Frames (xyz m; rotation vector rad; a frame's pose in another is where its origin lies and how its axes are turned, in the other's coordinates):
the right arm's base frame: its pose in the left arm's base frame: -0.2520 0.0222 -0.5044 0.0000 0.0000 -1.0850
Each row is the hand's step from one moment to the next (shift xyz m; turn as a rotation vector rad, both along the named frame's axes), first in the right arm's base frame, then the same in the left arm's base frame.
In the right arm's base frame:
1: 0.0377 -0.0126 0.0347 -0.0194 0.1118 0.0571
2: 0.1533 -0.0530 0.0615 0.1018 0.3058 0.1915
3: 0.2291 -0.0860 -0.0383 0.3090 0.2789 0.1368
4: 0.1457 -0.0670 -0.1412 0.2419 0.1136 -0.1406
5: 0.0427 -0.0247 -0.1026 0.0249 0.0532 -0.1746
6: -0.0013 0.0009 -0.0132 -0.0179 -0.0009 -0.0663
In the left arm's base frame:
1: 0.0065 -0.0392 0.0347 0.0898 0.0694 0.0571
2: 0.0247 -0.1603 0.0615 0.3180 0.0528 0.1915
3: 0.0309 -0.2427 -0.0383 0.3909 -0.1430 0.1368
4: 0.0088 -0.1601 -0.1412 0.2134 -0.1609 -0.1406
5: -0.0019 -0.0493 -0.1026 0.0587 0.0028 -0.1746
6: 0.0002 0.0016 -0.0132 -0.0092 0.0154 -0.0663

